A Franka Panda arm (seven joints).
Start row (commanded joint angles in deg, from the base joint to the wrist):
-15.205 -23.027 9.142 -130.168 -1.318 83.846 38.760
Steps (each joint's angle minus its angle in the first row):
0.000 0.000 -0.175 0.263 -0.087 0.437 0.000
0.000 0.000 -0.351 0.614 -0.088 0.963 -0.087
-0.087 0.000 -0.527 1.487 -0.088 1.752 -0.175
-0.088 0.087 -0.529 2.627 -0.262 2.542 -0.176
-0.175 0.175 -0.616 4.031 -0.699 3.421 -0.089
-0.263 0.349 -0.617 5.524 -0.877 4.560 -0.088
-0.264 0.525 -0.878 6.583 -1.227 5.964 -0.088
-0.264 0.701 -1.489 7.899 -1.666 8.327 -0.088
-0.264 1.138 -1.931 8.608 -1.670 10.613 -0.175
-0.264 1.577 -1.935 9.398 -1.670 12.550 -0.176
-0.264 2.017 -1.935 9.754 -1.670 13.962 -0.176
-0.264 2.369 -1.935 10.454 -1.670 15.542 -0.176
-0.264 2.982 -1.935 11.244 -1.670 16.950 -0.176
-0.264 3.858 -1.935 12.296 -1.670 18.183 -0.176
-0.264 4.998 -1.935 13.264 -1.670 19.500 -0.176
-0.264 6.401 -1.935 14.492 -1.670 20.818 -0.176
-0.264 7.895 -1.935 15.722 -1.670 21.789 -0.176
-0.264 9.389 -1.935 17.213 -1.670 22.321 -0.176
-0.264 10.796 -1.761 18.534 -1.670 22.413 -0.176
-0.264 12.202 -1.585 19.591 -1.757 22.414 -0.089
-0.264 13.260 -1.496 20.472 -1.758 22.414 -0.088
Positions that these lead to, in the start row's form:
-15.205 -23.027 8.967 -129.905 -1.405 84.283 38.760
-15.205 -23.027 8.791 -129.554 -1.406 84.809 38.673
-15.292 -23.027 8.615 -128.681 -1.406 85.598 38.585
-15.293 -22.940 8.613 -127.541 -1.580 86.388 38.584
-15.380 -22.852 8.526 -126.137 -2.017 87.267 38.671
-15.468 -22.678 8.525 -124.644 -2.195 88.406 38.672
-15.469 -22.502 8.264 -123.585 -2.545 89.810 38.672
-15.469 -22.326 7.653 -122.269 -2.984 92.173 38.672
-15.469 -21.889 7.211 -121.560 -2.988 94.459 38.585
-15.469 -21.450 7.207 -120.770 -2.988 96.396 38.584
-15.469 -21.010 7.207 -120.414 -2.988 97.808 38.584
-15.469 -20.658 7.207 -119.714 -2.988 99.388 38.584
-15.469 -20.045 7.207 -118.924 -2.988 100.796 38.584
-15.469 -19.169 7.207 -117.872 -2.988 102.029 38.584
-15.469 -18.029 7.207 -116.904 -2.988 103.346 38.584
-15.469 -16.626 7.207 -115.676 -2.988 104.664 38.584
-15.469 -15.132 7.207 -114.446 -2.988 105.635 38.584
-15.469 -13.638 7.207 -112.955 -2.988 106.167 38.584
-15.469 -12.231 7.381 -111.634 -2.988 106.259 38.584
-15.469 -10.825 7.557 -110.577 -3.075 106.260 38.671
-15.469 -9.767 7.646 -109.696 -3.076 106.260 38.672

